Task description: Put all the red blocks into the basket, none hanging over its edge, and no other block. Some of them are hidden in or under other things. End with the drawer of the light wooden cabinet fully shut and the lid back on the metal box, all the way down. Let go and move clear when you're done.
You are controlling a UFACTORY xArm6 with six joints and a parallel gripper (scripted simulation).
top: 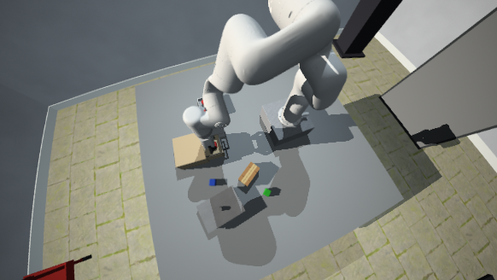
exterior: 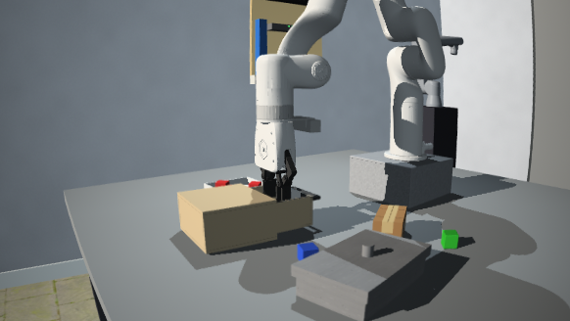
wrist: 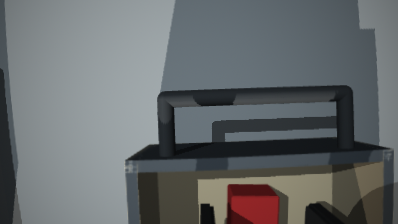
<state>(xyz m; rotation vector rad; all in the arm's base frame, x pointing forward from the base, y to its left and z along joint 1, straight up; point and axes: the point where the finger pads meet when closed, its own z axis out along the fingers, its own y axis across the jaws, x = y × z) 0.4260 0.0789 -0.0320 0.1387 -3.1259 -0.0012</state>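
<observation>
My gripper is now 10 mm short of the drawer and 40 mm above it. Also, from my hand: blue block: 20 mm ahead, 190 mm to the left, 60 mm below; light wooden cabinet: 70 mm ahead, 10 mm to the left, 30 mm below; cardboard box: 170 mm behind, 180 mm to the left, 40 mm below.
</observation>
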